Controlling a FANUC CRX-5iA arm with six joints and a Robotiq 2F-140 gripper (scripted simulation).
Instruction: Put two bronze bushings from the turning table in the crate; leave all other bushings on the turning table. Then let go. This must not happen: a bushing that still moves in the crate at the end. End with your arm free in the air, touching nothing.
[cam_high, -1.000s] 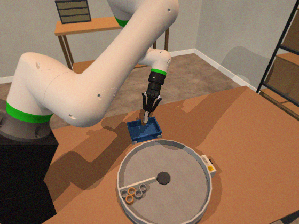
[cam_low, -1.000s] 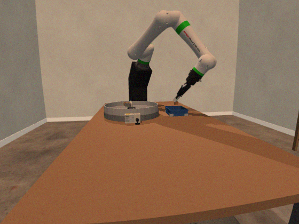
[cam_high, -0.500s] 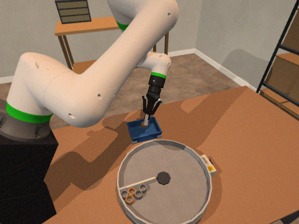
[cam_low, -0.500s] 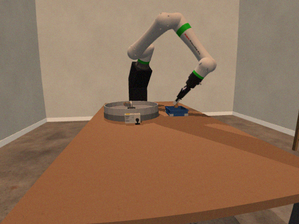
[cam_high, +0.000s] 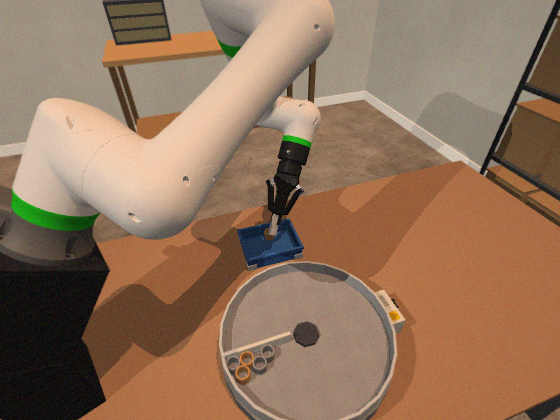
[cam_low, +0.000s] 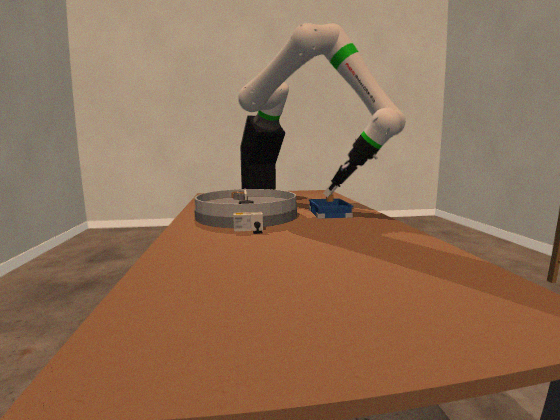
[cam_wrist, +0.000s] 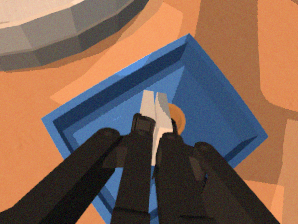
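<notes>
My gripper is now 8 cm above the blue crate and 2 cm past it. Round my hand: turning table: 35 cm to the right, 6 cm ahead, 5 cm below.
</notes>
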